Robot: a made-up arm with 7 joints.
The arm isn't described. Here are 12 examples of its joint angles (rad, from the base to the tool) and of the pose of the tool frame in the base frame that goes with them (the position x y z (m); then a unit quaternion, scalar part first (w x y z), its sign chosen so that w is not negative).
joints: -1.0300 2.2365 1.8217 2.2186 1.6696 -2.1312 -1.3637
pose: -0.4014 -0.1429 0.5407 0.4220 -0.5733 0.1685 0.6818
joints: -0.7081 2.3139 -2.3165 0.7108 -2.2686 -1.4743 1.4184
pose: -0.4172 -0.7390 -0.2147 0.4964 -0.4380 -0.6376 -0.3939
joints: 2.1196 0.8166 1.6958 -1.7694 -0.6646 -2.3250 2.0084
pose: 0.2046 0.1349 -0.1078 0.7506 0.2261 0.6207 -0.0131
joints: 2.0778 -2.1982 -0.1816 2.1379 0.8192 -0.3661 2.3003
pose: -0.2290 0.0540 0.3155 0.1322 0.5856 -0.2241 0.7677
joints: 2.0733 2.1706 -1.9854 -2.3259 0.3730 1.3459 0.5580
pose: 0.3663 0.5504 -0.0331 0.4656 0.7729 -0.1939 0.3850
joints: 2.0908 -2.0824 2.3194 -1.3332 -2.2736 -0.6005 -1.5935
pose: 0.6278 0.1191 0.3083 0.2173 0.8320 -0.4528 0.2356
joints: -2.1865 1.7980 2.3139 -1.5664 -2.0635 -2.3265 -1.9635
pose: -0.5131 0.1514 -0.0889 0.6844 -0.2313 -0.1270 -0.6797
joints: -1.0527 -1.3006 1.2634 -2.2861 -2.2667 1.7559 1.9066
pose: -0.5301 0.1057 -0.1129 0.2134 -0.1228 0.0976 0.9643
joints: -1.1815 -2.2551 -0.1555 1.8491 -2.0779 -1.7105 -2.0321
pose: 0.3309 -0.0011 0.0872 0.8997 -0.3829 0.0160 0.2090
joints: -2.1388 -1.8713 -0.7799 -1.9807 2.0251 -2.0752 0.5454
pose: -0.2817 0.0953 0.4589 0.0876 -0.5806 -0.8039 0.0950
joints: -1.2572 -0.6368 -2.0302 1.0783 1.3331 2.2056 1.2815
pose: -0.2130 0.4304 0.4817 0.3335 -0.4552 0.2787 0.7771
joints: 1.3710 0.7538 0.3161 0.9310 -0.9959 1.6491 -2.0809
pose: -0.1998 0.0006 -0.1812 0.8396 0.4126 -0.3448 -0.0766
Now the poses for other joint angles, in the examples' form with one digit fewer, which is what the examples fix.
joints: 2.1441 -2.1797 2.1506 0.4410 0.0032 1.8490 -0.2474
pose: 0.213 0.279 0.675 0.580 -0.655 -0.271 -0.400
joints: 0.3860 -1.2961 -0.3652 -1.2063 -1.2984 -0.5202 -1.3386
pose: 0.078 0.040 0.291 0.438 0.726 -0.264 0.460
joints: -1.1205 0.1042 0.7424 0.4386 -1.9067 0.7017 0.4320
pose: 0.055 -0.519 -0.042 0.284 -0.196 0.934 -0.089
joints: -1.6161 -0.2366 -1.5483 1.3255 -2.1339 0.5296 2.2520
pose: -0.330 0.088 1.020 0.447 -0.360 -0.094 -0.814
